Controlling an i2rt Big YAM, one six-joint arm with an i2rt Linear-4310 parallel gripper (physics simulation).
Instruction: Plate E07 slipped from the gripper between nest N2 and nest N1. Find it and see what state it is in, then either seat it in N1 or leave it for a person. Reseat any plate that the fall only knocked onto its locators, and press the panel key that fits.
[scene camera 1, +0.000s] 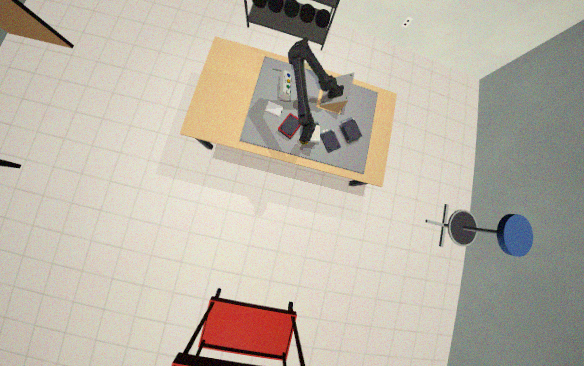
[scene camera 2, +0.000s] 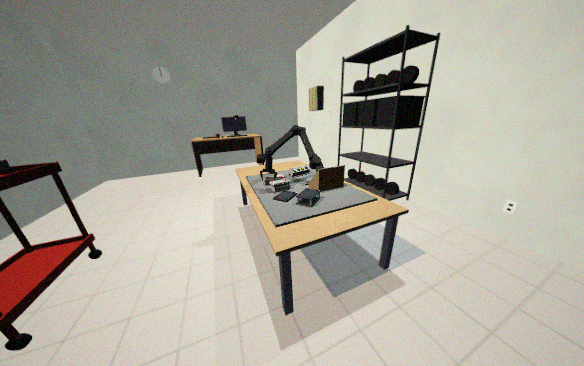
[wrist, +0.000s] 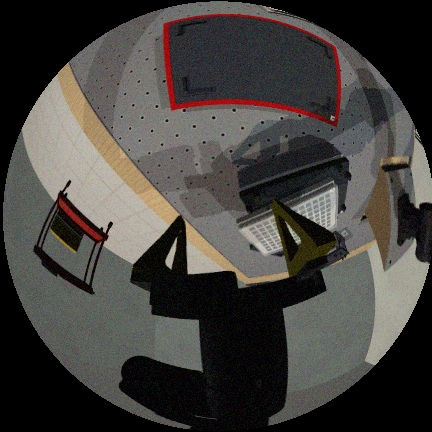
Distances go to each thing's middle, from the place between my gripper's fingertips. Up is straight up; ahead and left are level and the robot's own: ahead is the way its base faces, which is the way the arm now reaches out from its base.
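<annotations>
Red-framed plate (wrist: 244, 61): 130 mm to the right of my hand, 100 mm behind it, 40 mm below it. Relative to the dark station (wrist: 277, 177), my hand is 40 mm above, 90 mm past and 50 mm to the right. Going by their middles, the dark station is the nearest to my hand of the things named here.
</annotations>
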